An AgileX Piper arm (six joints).
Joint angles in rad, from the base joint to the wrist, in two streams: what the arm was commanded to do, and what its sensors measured. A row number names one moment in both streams.
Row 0, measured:
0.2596, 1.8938, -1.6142, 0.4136, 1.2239, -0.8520
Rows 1 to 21, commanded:
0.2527, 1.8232, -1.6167, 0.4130, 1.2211, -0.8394
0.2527, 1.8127, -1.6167, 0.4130, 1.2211, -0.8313
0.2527, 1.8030, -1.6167, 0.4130, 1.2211, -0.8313
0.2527, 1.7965, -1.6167, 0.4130, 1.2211, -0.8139
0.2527, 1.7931, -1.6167, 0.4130, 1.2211, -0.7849
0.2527, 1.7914, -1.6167, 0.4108, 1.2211, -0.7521
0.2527, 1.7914, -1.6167, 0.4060, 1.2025, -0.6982
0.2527, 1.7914, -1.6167, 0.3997, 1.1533, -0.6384
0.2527, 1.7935, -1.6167, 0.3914, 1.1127, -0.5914
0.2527, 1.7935, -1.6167, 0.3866, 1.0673, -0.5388
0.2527, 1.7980, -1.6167, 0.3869, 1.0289, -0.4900
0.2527, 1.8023, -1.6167, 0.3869, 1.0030, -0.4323
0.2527, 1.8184, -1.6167, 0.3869, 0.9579, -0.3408
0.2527, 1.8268, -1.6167, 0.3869, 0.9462, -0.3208
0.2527, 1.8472, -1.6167, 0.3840, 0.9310, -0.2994
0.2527, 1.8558, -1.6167, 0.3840, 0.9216, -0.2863
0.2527, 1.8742, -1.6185, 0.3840, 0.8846, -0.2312
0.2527, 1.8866, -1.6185, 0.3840, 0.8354, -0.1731
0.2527, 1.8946, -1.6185, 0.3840, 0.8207, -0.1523
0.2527, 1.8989, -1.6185, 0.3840, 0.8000, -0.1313
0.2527, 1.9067, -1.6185, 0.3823, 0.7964, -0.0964
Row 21, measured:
0.2596, 1.8928, -1.6142, 0.3905, 0.8498, -0.1870
